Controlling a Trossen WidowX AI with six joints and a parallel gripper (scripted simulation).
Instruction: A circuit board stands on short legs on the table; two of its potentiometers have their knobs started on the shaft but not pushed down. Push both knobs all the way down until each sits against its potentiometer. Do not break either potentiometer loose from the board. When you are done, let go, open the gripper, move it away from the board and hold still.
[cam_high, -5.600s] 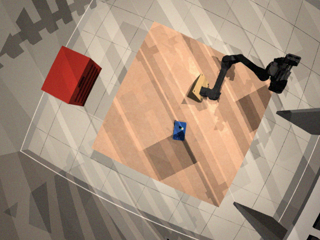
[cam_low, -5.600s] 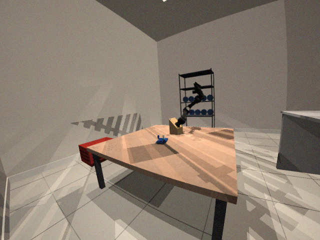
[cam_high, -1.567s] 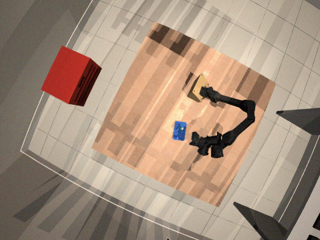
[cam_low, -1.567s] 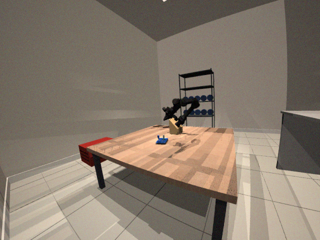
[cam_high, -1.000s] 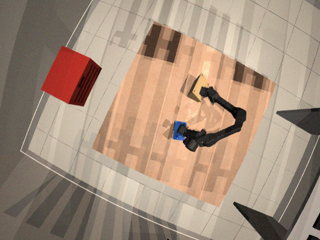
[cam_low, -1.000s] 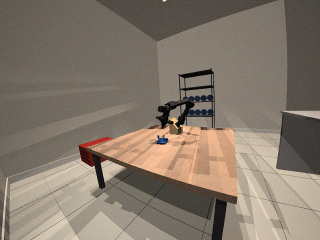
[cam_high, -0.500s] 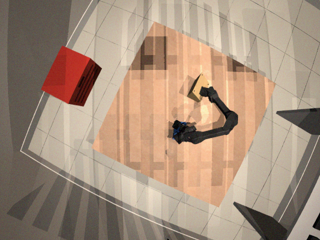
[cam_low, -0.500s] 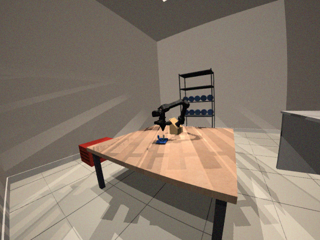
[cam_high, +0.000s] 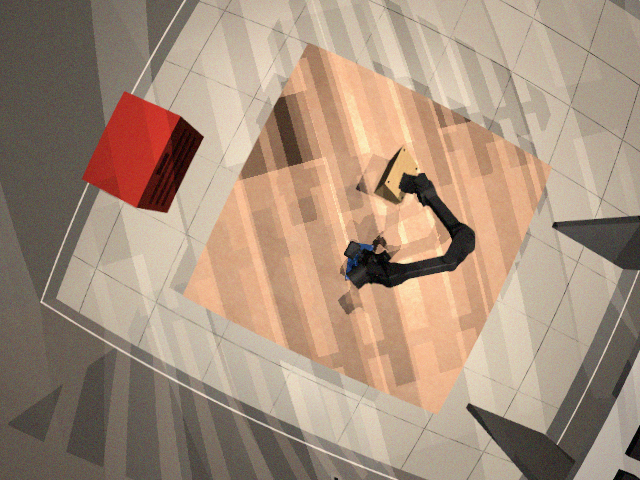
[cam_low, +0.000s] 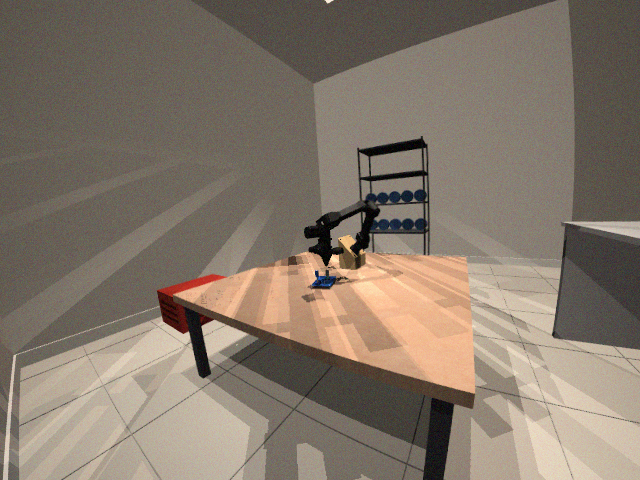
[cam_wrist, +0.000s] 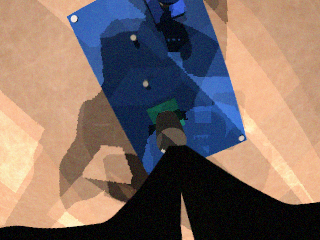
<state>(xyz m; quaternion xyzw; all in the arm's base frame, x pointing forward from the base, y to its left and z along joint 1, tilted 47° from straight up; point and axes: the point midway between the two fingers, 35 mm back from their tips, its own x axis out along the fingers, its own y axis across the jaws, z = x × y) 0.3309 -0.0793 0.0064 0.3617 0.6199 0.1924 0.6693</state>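
Now: gripper tip 40 mm above the grey knob. Round my gripper tip: green potentiometer (50 mm below); dark knob (80 mm ahead, 20 mm to the right, 20 mm below).
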